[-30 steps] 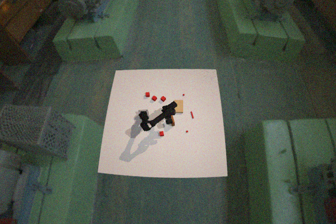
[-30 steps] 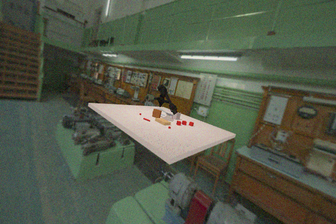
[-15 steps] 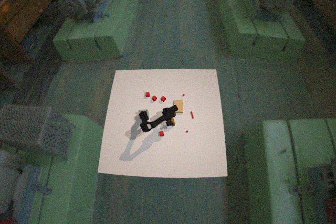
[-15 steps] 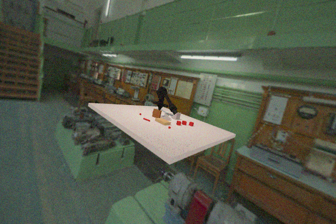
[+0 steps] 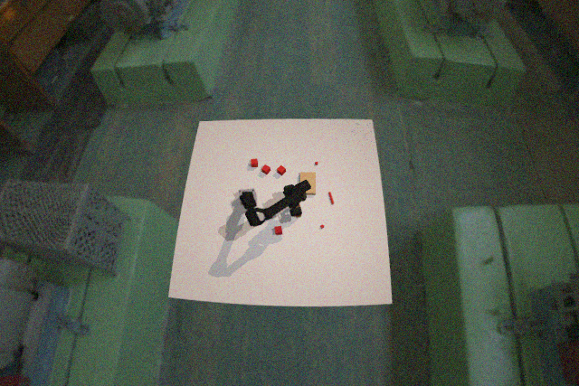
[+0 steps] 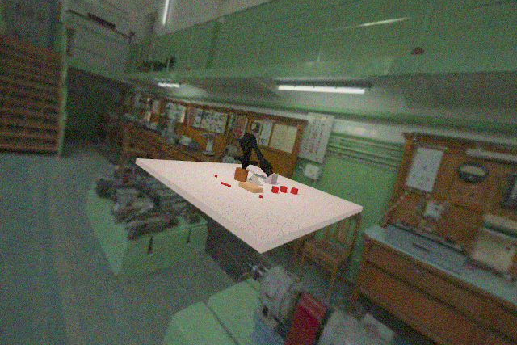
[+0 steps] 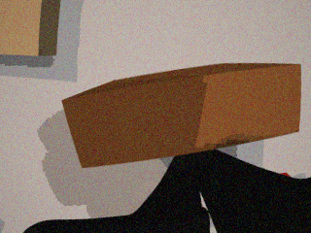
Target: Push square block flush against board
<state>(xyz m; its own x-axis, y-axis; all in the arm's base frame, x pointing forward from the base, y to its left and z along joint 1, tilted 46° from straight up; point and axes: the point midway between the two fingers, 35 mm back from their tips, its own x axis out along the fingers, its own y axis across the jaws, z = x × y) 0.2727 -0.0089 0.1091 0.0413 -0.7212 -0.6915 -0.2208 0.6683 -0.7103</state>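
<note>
Now: the brown square block 20 mm ahead of my gripper tip and 30 mm below it. Round my gripper tip: tan board: 100 mm ahead, 180 mm to the left, 60 mm below; then thin red stick: 240 mm ahead, 70 mm to the left, 70 mm below.
</note>
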